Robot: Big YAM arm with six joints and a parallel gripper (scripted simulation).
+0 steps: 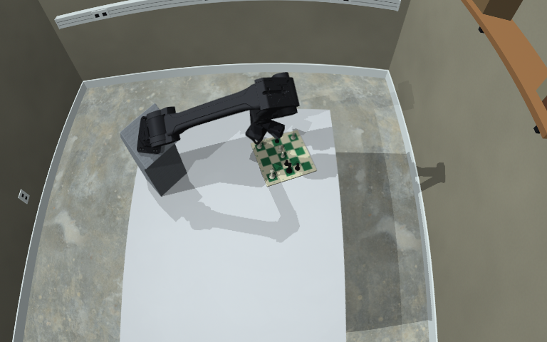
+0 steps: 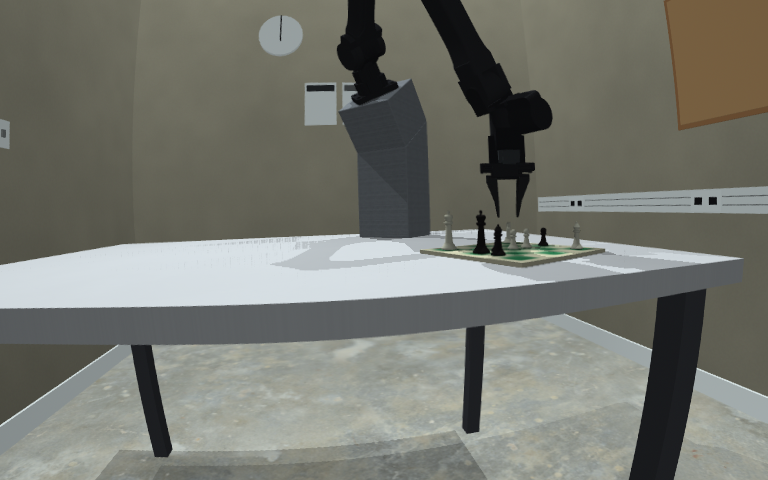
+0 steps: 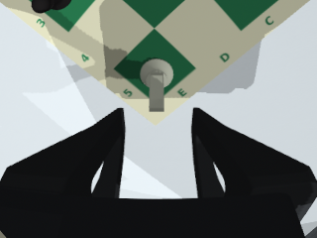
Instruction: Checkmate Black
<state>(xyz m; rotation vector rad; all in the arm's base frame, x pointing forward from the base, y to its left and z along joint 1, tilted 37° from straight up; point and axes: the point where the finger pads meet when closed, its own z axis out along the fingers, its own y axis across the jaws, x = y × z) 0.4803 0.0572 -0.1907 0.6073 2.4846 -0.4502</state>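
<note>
My gripper is now 4 cm above the white chess piece. Round my hand: black king 13 cm to the right, 11 cm ahead, 3 cm below; black bishop 14 cm ahead, 13 cm to the right, 4 cm below; green-and-cream chessboard 9 cm ahead, 6 cm to the right, 6 cm below.
</note>
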